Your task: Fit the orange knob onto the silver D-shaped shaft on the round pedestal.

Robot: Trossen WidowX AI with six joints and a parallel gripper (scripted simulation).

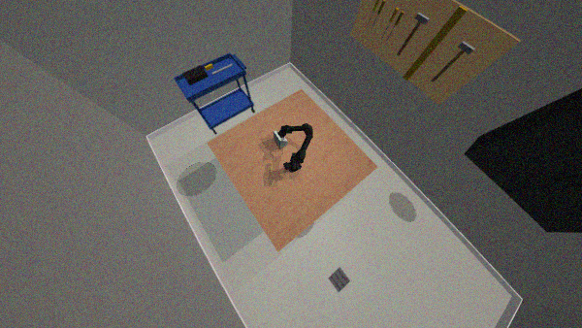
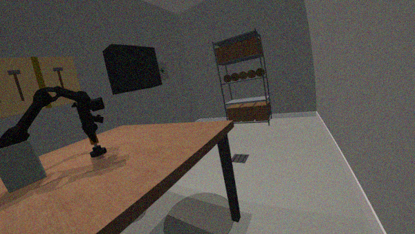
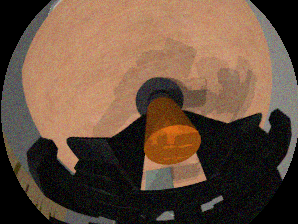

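My gripper tip is 30 mm below the orange knob. Round my gripper tip: dark round pedestal 40 mm below.
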